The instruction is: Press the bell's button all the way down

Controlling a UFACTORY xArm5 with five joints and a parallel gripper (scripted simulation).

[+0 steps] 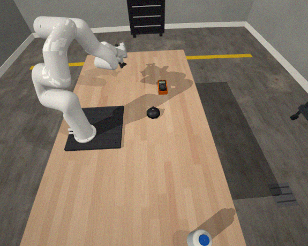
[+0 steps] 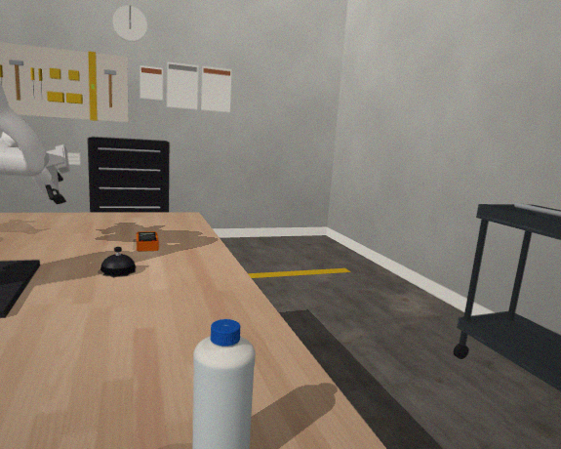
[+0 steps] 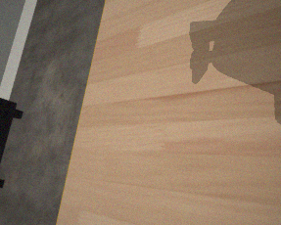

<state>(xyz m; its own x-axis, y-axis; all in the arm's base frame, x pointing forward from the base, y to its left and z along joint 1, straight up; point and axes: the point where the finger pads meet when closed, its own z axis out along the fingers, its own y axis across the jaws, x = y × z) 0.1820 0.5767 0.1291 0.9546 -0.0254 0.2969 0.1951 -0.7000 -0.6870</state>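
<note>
Now: the button 210 mm ahead of my hand, 430 mm to the right of it and 90 mm below it. The rest, counted from my hand: black dome bell 210 mm ahead, 430 mm to the right, 110 mm below; orange multimeter 280 mm ahead, 180 mm to the right, 130 mm below.
</note>
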